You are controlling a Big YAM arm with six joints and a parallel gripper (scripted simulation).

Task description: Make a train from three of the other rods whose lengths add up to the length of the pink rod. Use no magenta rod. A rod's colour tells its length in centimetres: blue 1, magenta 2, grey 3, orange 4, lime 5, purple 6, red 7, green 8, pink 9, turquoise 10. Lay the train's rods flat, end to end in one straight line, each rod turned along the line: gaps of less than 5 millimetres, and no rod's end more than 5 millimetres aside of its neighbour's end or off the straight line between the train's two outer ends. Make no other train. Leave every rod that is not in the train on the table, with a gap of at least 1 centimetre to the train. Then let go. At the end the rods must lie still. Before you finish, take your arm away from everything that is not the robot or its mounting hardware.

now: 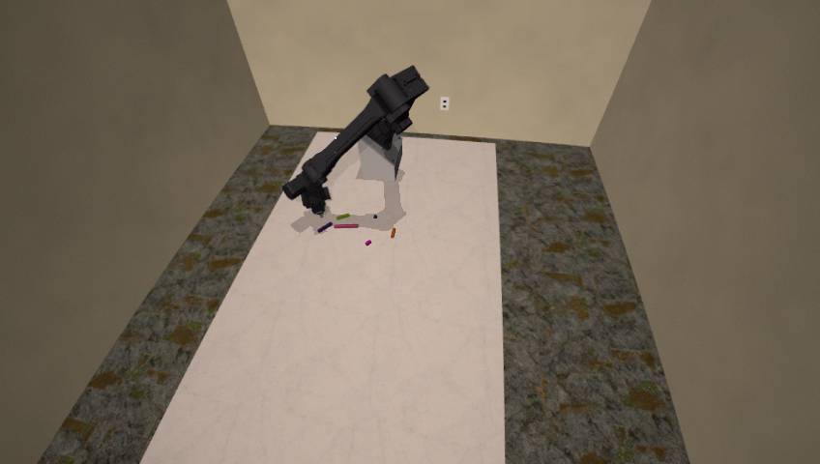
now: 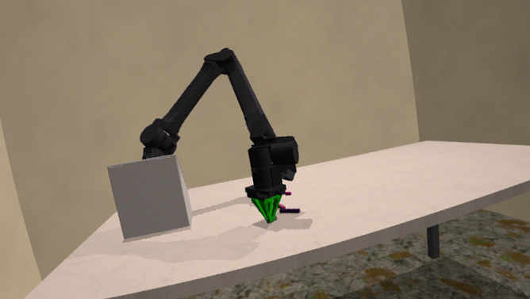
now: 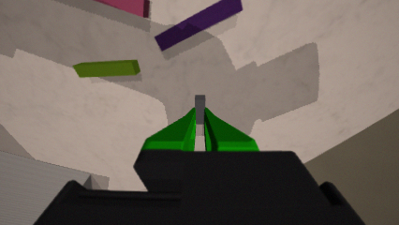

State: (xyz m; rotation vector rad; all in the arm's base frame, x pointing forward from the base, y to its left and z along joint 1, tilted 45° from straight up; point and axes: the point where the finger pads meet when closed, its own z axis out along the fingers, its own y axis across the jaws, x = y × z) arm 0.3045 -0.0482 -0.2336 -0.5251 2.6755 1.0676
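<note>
Right now my hand is 1 cm short of the grey rod. Also, from my hand: pink rod (11 cm to the left, 6 cm ahead); then purple rod (7 cm ahead, 3 cm to the left); then lime rod (9 cm to the left, 1 cm ahead).
</note>
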